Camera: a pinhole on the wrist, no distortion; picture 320 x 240 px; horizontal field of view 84.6 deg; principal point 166.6 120.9 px. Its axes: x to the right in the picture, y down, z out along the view. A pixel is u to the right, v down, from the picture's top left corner.
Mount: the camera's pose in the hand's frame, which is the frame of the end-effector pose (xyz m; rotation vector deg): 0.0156 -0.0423 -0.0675 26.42 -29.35 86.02
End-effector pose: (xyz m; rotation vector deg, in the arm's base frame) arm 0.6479 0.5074 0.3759 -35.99 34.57 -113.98
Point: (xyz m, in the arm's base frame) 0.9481 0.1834 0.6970
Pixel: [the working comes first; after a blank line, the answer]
In the camera's frame: 0.4619 -0.2098 0.3423

outside the picture
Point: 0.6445 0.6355 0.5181
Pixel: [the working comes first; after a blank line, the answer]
In the camera's frame: 0.0007 0.0941 0.1889

167 209
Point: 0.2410 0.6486 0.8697
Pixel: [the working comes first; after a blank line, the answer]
In the camera's frame: -0.3910 -0.1458 0.4639

18 66
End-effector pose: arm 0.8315 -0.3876 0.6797 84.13 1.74 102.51
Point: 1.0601 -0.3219 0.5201
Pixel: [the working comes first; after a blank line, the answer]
In the camera's frame: -0.0650 0.0981 0.2671

124 185
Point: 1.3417 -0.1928 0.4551
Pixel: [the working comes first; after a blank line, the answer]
In the camera's frame: -0.1978 0.0660 0.5526

104 142
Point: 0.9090 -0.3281 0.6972
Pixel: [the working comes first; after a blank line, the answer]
In the camera's frame: 0.0384 -0.0368 0.1078

229 61
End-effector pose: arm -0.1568 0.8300 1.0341 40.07 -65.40 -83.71
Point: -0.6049 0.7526 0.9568
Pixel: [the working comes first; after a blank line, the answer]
In the camera's frame: 0.0747 -0.1626 0.4565

195 58
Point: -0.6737 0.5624 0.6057
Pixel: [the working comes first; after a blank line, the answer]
In the camera's frame: -0.2868 -0.3083 0.5673

78 25
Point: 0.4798 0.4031 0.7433
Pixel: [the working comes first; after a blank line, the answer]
In the camera's frame: -0.4226 -0.1844 -0.5907

behind the camera
